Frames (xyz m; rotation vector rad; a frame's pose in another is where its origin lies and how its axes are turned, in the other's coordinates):
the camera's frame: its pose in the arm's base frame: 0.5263 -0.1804 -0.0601 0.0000 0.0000 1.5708
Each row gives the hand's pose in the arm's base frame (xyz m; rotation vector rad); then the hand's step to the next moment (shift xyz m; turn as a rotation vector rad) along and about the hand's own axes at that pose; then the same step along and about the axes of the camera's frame.
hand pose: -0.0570 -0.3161 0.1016 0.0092 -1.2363 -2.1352
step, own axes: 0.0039 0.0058 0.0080 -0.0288 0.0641 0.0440
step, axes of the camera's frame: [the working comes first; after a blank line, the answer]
step, axes of the arm's base frame: -0.0025 0.0021 0.0101 0.0429 0.0281 0.0651

0.0021 0.0025 0.0101 0.0281 -0.0429 0.0651
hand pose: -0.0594 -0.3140 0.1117 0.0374 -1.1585 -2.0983
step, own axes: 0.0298 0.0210 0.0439 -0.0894 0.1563 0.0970
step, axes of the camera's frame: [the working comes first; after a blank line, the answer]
step, axes of the arm's base frame: -0.0251 0.0068 0.0508 0.1223 0.0728 0.1469

0.0068 0.0251 0.0508 0.0728 -0.1223 0.1469
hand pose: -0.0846 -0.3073 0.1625 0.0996 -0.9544 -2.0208
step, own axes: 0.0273 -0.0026 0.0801 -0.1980 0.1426 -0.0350
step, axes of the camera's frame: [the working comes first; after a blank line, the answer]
step, axes of the arm's base frame: -0.0506 0.0278 0.0619 0.2326 0.0800 0.0158

0.0278 0.0506 0.0619 0.0800 -0.2326 0.0158
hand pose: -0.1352 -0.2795 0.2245 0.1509 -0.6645 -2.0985
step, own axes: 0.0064 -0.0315 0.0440 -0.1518 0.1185 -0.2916
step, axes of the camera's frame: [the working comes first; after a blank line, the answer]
step, axes of the arm's base frame: -0.0421 0.0267 0.0221 0.2767 -0.0491 -0.2077

0.0267 0.0421 0.0221 -0.0491 -0.2767 -0.2077
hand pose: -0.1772 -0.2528 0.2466 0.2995 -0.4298 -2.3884
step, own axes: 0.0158 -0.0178 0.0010 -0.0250 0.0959 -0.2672
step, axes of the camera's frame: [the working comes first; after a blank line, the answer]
step, axes of the arm's base frame: -0.0225 0.0024 -0.0074 0.1616 -0.1118 -0.2064

0.0024 0.0225 -0.0074 -0.1118 -0.1616 -0.2064
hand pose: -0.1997 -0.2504 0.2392 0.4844 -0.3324 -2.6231
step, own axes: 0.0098 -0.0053 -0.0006 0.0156 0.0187 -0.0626
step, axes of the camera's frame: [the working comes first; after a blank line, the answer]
step, axes of the arm's base frame: -0.0100 -0.0001 -0.0049 0.0184 -0.0330 -0.0555

-0.0001 0.0100 -0.0049 -0.0330 -0.0184 -0.0555
